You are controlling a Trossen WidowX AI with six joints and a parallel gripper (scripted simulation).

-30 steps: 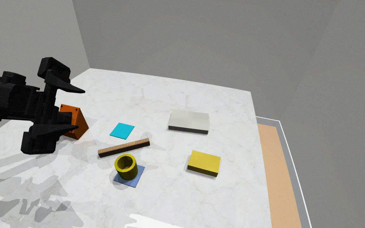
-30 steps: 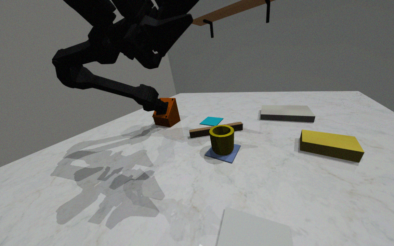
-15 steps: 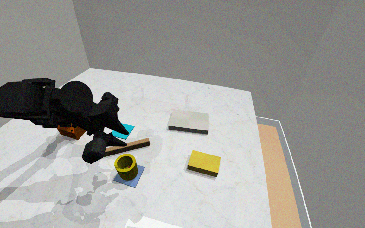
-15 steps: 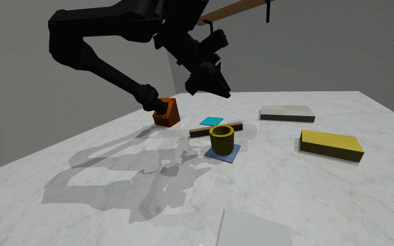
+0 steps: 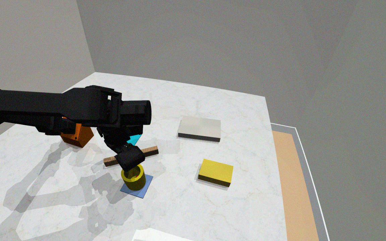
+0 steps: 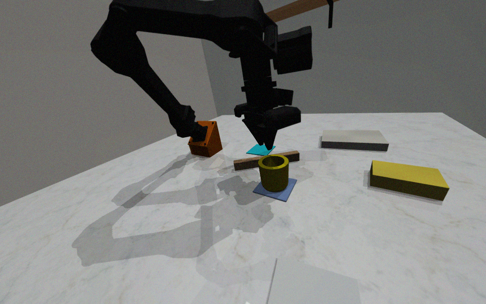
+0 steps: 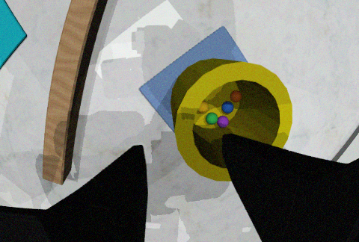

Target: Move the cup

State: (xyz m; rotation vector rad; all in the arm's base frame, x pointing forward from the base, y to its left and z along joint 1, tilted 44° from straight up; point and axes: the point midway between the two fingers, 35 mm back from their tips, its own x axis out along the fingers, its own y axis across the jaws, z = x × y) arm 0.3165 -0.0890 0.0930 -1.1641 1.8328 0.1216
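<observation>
Now: the yellow cup 2 cm ahead of my gripper tip, 2 cm to the right of it and 6 cm below it. From my gripper tip the other things lie so: wooden bar: 3 cm behind, 8 cm to the left, 9 cm below; teal pad: 8 cm behind, 18 cm to the left, 10 cm below; yellow block: 29 cm ahead, 5 cm to the left, 8 cm below.
</observation>
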